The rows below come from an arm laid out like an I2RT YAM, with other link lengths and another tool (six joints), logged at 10 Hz.
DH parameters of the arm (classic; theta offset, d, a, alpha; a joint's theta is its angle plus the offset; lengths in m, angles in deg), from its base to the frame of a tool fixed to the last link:
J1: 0 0.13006 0.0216 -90
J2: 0 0 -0.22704 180
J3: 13.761 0 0.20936 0
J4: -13.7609 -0.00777 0.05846 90
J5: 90 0.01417 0 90
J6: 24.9 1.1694 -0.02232 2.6
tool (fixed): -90 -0.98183 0 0
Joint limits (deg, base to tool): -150..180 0..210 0..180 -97..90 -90..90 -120..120
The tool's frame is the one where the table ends.
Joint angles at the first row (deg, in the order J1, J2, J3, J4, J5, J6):
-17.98 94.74 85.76 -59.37 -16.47 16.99
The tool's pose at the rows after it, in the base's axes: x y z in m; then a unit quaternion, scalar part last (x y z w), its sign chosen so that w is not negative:
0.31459 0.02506 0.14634 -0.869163 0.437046 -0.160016 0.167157
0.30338 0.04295 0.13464 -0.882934 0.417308 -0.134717 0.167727
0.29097 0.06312 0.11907 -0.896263 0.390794 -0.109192 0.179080
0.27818 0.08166 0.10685 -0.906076 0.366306 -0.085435 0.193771
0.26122 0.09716 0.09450 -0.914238 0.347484 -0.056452 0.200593
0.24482 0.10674 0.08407 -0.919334 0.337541 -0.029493 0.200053
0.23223 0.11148 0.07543 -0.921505 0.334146 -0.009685 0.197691
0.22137 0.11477 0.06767 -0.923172 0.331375 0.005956 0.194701
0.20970 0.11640 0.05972 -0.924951 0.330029 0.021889 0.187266
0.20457 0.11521 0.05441 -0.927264 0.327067 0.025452 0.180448
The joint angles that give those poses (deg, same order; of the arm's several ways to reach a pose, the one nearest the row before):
-14.96 94.74 84.69 -59.42 -16.49 15.95
-12.19 94.74 81.93 -59.22 -16.73 15.62
-9.56 94.74 77.34 -56.95 -18.41 14.66
-7.29 94.74 73.23 -54.83 -20.53 13.76
-5.12 94.74 69.25 -53.60 -21.98 13.17
-3.60 94.74 65.97 -53.12 -22.65 12.93
-2.83 94.74 63.22 -52.53 -23.00 12.84
-2.22 94.74 60.73 -51.79 -23.18 12.75
-1.67 94.74 58.33 -51.33 -22.90 12.71
-1.52 94.74 57.04 -50.74 -22.26 12.32

